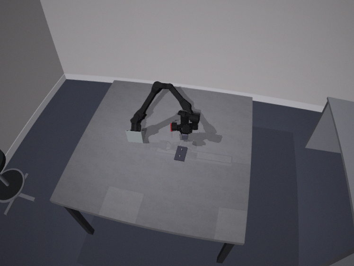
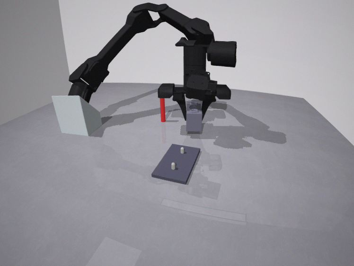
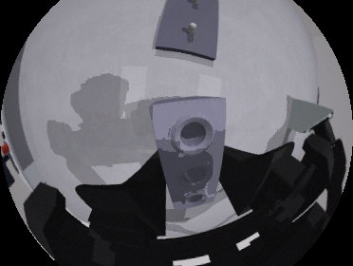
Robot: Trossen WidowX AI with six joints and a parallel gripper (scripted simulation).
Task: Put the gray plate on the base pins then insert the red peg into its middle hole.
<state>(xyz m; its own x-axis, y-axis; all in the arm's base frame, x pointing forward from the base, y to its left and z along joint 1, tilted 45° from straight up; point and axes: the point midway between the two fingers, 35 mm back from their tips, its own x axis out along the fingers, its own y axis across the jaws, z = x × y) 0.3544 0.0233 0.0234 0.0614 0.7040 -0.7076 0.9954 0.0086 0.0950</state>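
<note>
Now: gripper tip 2 cm past the dark base, 16 cm to the left of it and 2 cm above it. From my gripper tip the other things lie so: gray plate: 3 cm above; then red peg: 10 cm behind, 5 cm to the left, 1 cm above.
</note>
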